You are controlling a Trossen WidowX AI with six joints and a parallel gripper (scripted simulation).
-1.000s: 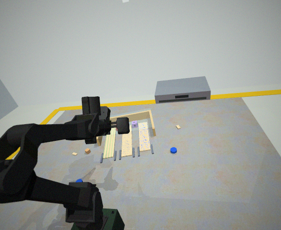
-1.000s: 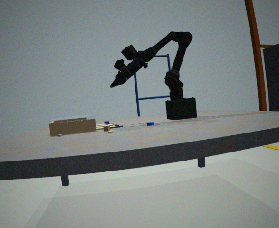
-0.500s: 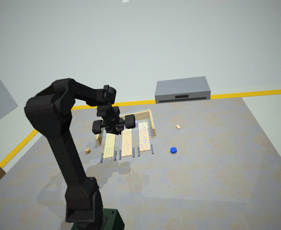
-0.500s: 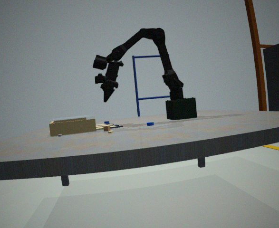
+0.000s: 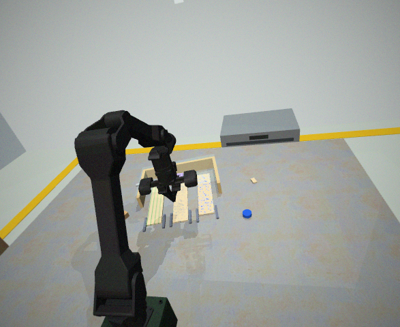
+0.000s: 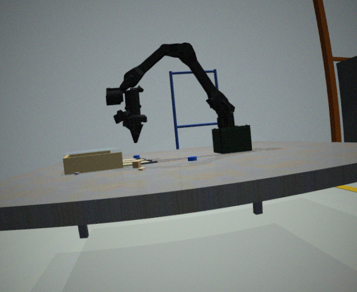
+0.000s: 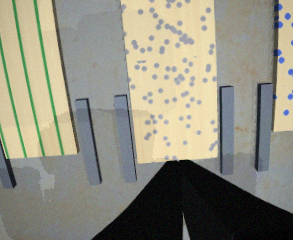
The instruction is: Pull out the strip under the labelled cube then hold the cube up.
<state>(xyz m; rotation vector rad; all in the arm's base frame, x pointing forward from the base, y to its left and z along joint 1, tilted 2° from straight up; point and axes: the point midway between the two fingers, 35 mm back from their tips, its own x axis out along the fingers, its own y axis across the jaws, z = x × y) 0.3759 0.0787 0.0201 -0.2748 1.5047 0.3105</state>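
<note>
The tan speckled strip lies 9 cm ahead of my gripper tip, 7 cm below it and 3 cm to the left of it. The rest, counted from my gripper tip: tan block 23 cm to the right, 23 cm ahead, 7 cm below.
</note>
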